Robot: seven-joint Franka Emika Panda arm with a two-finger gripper.
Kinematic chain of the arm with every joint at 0, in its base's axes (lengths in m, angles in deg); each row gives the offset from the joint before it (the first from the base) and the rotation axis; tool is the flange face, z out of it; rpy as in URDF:
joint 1: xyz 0 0 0.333 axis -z
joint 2: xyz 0 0 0 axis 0.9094 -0.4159 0
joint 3: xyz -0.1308 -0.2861 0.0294 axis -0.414 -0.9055 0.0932
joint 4: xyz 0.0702 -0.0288 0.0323 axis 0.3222 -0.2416 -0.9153
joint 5: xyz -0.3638 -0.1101 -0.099 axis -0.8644 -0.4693 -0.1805
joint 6: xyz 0 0 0 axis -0.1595 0.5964 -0.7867
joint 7: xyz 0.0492 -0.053 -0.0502 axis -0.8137 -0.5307 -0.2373
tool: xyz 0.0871 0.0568 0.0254 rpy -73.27 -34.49 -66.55
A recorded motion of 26 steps. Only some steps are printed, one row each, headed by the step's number.
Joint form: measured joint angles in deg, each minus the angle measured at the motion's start. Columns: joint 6, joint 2, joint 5, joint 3, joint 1, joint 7, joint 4.
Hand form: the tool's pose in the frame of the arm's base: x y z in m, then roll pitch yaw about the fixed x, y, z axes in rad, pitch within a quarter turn. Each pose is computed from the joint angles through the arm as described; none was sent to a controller.
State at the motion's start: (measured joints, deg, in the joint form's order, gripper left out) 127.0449 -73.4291 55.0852 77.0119 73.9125 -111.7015 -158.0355
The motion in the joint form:
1: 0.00 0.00 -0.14 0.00 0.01 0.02 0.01
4: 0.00 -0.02 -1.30 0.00 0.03 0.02 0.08
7: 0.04 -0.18 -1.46 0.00 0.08 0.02 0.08
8: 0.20 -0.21 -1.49 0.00 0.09 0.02 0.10
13: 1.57 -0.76 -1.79 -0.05 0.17 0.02 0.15
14: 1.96 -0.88 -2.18 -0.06 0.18 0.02 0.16
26: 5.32 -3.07 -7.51 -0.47 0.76 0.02 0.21
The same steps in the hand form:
1: 0.5234 0.0181 0.5442 -3.0488 -0.2510 -0.6567
4: 0.5237 0.0171 0.5447 -3.0639 -0.2636 -0.6472
7: 0.5243 0.0164 0.5434 -3.0671 -0.2634 -0.6464
8: 0.5247 0.0163 0.5436 -3.0657 -0.2656 -0.6465
13: 0.5288 0.0150 0.5418 -3.0580 -0.2791 -0.6465
14: 0.5298 0.0146 0.5416 -3.0597 -0.2865 -0.6434
26: 0.5424 0.0019 0.5291 -3.1126 -0.3493 -0.6047

